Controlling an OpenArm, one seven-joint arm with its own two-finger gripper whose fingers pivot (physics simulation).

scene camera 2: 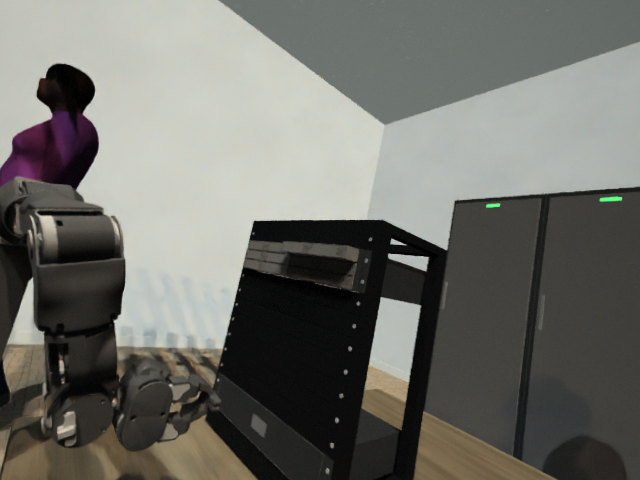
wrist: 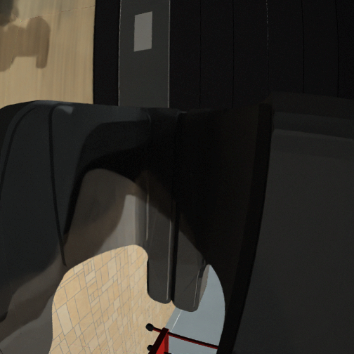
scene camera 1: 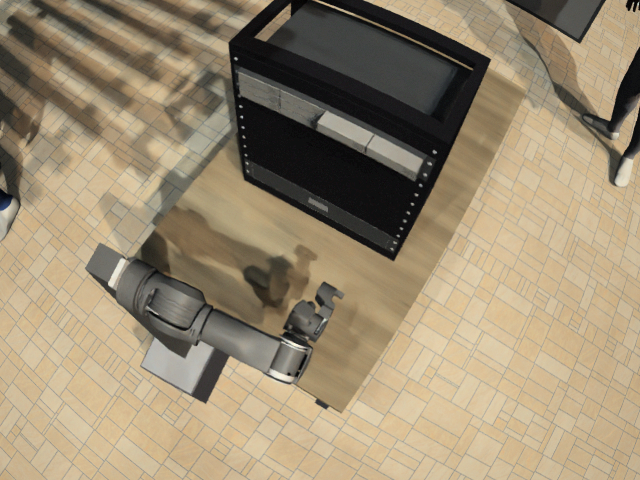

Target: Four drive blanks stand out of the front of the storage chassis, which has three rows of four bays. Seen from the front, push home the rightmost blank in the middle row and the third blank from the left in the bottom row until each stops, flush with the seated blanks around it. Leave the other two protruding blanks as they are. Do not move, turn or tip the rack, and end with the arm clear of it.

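The black rack (scene camera 1: 429, 135) (scene camera 2: 370, 320) stands upright and holds the storage chassis (scene camera 1: 356, 56) near its top. Seen from the front, two pale blanks at the right of the chassis's upper edge, the third blank (scene camera 1: 345, 131) and the rightmost blank (scene camera 1: 395, 156), stand out past the seated blanks (scene camera 1: 258, 93) at left. In scene camera 2, the protruding upper blanks (scene camera 2: 323, 250) shade the faces below, so how far the middle and bottom row blanks stand out cannot be told. My gripper (scene camera 1: 338, 295) (scene camera 2: 216, 404) (wrist: 189, 210) is shut and empty, low in front of the rack, well below the blanks.
A grey panel with a light label (scene camera 1: 317, 204) (scene camera 2: 258, 425) (wrist: 143, 31) spans the rack's bottom. The rack stands on a wooden surface (scene camera 1: 372, 289). Tall dark cabinets (scene camera 2: 496, 310) stand behind at right. A person in purple (scene camera 2: 41, 149) stands behind the arm.
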